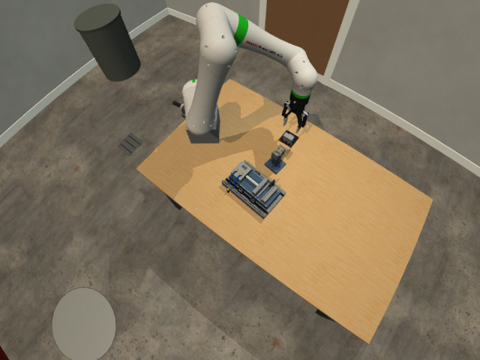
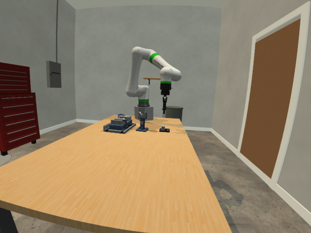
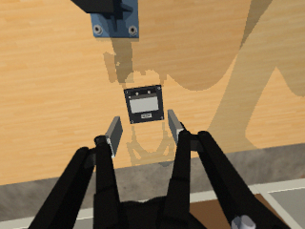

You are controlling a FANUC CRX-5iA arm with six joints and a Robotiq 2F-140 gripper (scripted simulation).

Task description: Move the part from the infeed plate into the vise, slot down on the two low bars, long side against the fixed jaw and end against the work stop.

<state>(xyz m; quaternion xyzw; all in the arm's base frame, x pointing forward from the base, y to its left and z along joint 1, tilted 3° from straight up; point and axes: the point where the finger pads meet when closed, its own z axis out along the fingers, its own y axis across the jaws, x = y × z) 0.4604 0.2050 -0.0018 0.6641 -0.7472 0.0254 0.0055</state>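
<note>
My gripper is now 1 cm to the right of the part and 13 cm above it. Also, from my hand: white cylinder rod: 4 cm behind, 37 cm to the right, 8 cm below; then work stop: 6 cm ahead, 35 cm to the right, 6 cm below; then infeed plate: 1 cm to the left, 15 cm below.
</note>
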